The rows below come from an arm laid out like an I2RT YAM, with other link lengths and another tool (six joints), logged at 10 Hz.
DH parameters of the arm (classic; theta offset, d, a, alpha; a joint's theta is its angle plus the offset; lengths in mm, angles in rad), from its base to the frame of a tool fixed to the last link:
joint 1: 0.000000 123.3 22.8 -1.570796
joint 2: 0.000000 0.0 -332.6 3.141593
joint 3: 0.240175 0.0 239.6 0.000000
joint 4: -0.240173 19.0 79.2 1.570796
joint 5: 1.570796 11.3 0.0 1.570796
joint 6: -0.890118 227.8 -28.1 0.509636
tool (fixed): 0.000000 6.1 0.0 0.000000
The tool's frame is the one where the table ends.
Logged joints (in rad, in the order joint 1, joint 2, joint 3, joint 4, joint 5, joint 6), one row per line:
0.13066 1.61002 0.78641 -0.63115 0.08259 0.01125
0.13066 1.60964 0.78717 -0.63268 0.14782 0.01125
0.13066 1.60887 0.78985 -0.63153 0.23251 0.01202
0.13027 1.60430 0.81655 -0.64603 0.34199 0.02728
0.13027 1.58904 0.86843 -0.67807 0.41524 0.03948
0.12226 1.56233 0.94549 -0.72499 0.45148 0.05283
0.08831 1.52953 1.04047 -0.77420 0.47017 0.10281
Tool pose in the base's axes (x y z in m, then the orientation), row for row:
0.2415 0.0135 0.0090 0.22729 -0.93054 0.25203 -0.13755
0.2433 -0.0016 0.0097 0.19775 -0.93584 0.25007 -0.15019
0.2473 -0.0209 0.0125 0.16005 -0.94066 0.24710 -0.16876
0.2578 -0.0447 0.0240 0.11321 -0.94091 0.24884 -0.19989
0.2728 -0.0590 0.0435 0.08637 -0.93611 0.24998 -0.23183
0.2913 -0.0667 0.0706 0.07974 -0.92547 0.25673 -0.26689
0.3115 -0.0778 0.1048 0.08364 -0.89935 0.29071 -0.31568
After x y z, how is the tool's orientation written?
As a quaternion, w x y z.
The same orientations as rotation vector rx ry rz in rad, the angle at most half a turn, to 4 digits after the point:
-2.5637 0.6944 -0.3790
-2.6192 0.6999 -0.4203
-2.6874 0.7060 -0.4821
-2.7602 0.7300 -0.5864
-2.7894 0.7449 -0.6908
-2.7685 0.7680 -0.7984
-2.6842 0.8676 -0.9422

